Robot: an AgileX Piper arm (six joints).
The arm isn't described. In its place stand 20 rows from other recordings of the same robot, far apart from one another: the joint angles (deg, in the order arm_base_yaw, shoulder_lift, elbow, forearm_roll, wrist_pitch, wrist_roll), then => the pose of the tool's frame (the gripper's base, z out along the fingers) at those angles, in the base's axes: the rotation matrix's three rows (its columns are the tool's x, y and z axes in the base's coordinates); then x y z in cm.
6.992, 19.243, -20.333, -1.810, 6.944, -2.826 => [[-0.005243 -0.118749 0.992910], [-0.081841 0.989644 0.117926], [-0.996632 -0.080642 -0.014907]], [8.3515 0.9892 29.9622]
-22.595, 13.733, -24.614, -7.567, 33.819, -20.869 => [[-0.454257 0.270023 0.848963], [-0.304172 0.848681 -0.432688], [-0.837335 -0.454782 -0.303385]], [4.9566 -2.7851 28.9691]
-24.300, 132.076, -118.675, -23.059, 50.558, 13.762 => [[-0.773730 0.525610 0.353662], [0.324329 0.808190 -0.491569], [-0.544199 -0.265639 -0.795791]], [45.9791 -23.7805 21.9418]
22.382, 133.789, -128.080, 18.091, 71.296, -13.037 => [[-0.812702 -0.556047 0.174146], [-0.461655 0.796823 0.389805], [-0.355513 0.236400 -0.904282]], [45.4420 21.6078 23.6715]
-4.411, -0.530, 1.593, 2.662, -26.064, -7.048 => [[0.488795 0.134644 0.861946], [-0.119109 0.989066 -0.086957], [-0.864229 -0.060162 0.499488]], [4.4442 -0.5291 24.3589]
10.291, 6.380, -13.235, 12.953, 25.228, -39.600 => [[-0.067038 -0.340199 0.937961], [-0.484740 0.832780 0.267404], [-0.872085 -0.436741 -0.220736]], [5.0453 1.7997 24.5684]
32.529, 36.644, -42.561, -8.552, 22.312, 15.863 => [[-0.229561 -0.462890 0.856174], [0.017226 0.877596 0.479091], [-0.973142 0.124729 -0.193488]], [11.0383 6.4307 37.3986]
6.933, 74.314, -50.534, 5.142, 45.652, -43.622 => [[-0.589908 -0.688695 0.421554], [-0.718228 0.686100 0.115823], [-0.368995 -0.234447 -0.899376]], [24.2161 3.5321 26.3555]
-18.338, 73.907, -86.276, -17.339, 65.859, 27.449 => [[-0.492171 0.689220 0.531737], [0.512733 0.723161 -0.462756], [-0.703472 0.044884 -0.709304]], [23.0241 -10.2387 43.6315]
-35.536, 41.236, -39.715, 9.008, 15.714, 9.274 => [[0.006897 0.572696 0.819738], [0.373468 0.758964 -0.533380], [-0.927617 0.309825 -0.208649]], [12.5085 -8.4599 35.6345]
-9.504, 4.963, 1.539, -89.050, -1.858, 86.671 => [[-0.030884 0.131899 0.990782], [-0.036886 0.990429 -0.133002], [-0.998842 -0.040653 -0.025723]], [6.3767 -0.7684 19.8950]
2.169, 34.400, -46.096, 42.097, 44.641, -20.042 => [[-0.430870 -0.391899 0.812875], [0.177637 0.846321 0.502181], [-0.884758 0.360771 -0.295039]], [9.6628 4.6557 38.0644]
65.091, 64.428, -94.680, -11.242, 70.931, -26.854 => [[0.211433 -0.836934 0.504814], [-0.731544 0.207015 0.649606], [-0.648181 -0.506642 -0.568485]], [9.0173 15.4370 50.5342]
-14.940, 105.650, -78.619, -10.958, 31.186, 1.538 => [[-0.804906 0.205880 0.556542], [0.073795 0.965332 -0.250376], [-0.588796 -0.160459 -0.792195]], [39.2725 -11.4060 23.8731]
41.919, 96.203, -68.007, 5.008, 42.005, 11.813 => [[-0.833799 -0.479400 0.273777], [-0.389219 0.862164 0.324319], [-0.391519 0.163857 -0.905463]], [25.4122 23.5307 23.8606]
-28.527, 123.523, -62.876, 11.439, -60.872, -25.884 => [[-0.147423 0.608649 0.779624], [-0.308018 0.720787 -0.620960], [-0.939889 -0.331681 0.081214]], [37.6510 -22.2602 14.9874]
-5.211, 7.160, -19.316, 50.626, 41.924, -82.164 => [[0.107174 -0.463871 0.879396], [-0.562098 0.701301 0.438432], [-0.820097 -0.541295 -0.185580]], [3.7927 4.3737 27.4582]
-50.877, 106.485, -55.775, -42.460, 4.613, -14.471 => [[-0.928216 0.036621 0.370236], [-0.183511 0.820595 -0.541246], [-0.323634 -0.570336 -0.754969]], [22.8027 -28.8188 14.9982]
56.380, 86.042, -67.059, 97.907, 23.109, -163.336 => [[0.841699 -0.509883 0.177659], [-0.239128 -0.057007 0.969313], [-0.484108 -0.858353 -0.169910]], [16.4366 31.1096 35.2659]
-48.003, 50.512, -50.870, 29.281, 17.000, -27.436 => [[-0.102740 0.642628 0.759259], [0.133887 0.765286 -0.629613], [-0.985657 0.036968 -0.164665]], [13.4545 -12.9995 39.5805]
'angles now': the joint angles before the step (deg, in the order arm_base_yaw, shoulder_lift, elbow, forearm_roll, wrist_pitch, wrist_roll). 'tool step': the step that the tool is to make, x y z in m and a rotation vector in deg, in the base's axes. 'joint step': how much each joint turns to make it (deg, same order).
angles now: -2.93, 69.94, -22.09, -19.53, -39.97, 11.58
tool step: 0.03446, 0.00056, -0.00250, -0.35, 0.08, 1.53
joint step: 0.00, 8.45, -6.05, -1.31, -2.48, -0.01
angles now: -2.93, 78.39, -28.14, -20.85, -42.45, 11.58
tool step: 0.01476, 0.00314, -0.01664, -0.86, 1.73, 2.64
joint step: 0.00, 5.80, -1.44, -2.58, -2.89, 0.00
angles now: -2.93, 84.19, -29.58, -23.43, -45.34, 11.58
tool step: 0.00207, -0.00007, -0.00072, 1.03, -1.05, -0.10
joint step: 0.00, 0.88, -0.07, 0.78, -1.96, -0.01
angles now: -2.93, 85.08, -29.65, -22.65, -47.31, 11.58
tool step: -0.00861, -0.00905, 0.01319, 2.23, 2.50, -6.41
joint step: 0.00, -5.06, 0.00, 6.20, 8.14, -0.03
